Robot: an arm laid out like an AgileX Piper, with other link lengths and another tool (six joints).
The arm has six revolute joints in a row. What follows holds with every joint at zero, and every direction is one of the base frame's.
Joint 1 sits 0.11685 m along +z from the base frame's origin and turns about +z.
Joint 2 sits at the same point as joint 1 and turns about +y.
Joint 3 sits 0.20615 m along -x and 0.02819 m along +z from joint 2 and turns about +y.
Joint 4 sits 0.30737 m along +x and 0.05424 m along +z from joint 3 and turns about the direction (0.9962, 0, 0.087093).
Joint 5 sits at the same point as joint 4 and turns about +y.
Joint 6 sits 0.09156 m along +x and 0.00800 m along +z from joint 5 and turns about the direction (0.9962, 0, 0.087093).
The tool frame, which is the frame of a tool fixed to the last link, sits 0.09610 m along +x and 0.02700 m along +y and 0.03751 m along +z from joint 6; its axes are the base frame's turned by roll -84.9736, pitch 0.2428 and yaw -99.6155 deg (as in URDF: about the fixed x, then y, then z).
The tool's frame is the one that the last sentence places.
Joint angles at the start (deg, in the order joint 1, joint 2, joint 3, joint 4, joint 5, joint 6):
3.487 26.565 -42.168 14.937 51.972 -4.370
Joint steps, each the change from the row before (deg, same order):
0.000 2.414 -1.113 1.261 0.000 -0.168
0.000 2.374 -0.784 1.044 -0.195 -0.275
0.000 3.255 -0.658 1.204 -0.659 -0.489
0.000 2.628 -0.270 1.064 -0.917 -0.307
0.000 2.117 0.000 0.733 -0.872 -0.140
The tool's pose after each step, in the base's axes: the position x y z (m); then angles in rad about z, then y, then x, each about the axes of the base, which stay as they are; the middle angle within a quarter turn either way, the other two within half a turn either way. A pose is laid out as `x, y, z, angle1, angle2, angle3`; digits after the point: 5 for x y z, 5 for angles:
0.28395, 0.08282, 0.30205, 1.45907, 0.99434, -2.94629
0.29045, 0.08542, 0.29784, 1.45490, 0.96916, -2.93064
0.30033, 0.08826, 0.28920, 1.45517, 0.93526, -2.91859
0.30891, 0.09034, 0.28095, 1.46083, 0.90984, -2.90960
0.31603, 0.09153, 0.27249, 1.47093, 0.88803, -2.90718

